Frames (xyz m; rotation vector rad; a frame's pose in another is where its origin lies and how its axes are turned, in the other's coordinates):
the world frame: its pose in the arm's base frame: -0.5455 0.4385 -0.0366 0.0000 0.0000 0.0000
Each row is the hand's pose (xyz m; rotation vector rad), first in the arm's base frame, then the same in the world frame.
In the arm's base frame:
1: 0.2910 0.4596 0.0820 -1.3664 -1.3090 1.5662
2: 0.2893 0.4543 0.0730 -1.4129 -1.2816 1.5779
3: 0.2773 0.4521 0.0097 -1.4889 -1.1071 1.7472
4: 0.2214 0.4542 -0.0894 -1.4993 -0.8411 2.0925
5: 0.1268 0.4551 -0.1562 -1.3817 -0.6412 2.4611
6: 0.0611 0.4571 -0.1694 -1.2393 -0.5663 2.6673
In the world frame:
1: 0.8365 0.0211 0.1186 -1.3664 -1.3090 1.5662
2: 0.8348 0.0158 0.1096 -1.4129 -1.2816 1.5779
3: 0.8228 0.0136 0.0463 -1.4889 -1.1071 1.7472
4: 0.7669 0.0157 -0.0528 -1.4993 -0.8411 2.0925
5: 0.6723 0.0166 -0.1196 -1.3817 -0.6412 2.4611
6: 0.6066 0.0186 -0.1328 -1.2393 -0.5663 2.6673

